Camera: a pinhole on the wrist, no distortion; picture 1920 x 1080 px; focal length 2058.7 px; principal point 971.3 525.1 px. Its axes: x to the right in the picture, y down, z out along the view. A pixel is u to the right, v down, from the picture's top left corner.
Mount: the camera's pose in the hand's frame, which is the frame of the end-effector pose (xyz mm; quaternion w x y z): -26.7 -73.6 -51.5 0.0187 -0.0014 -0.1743 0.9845
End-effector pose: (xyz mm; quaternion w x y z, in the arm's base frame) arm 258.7 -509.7 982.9 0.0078 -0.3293 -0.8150 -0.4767
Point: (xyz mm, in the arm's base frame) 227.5 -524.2 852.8
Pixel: 928 720
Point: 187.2 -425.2 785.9
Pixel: 361 636
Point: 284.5 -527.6 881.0
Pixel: outside the picture
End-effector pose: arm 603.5 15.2 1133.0 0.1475 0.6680 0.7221 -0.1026
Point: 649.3 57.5 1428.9
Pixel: behind the camera
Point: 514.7 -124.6 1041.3
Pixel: 1725 186
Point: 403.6 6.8 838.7
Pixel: 138 639
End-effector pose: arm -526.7 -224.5 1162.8 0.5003 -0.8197 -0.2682 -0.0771
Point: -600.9 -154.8 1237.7
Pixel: 538 842
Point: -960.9 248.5 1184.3
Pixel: 1487 1029
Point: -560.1 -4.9 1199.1
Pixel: 136 216
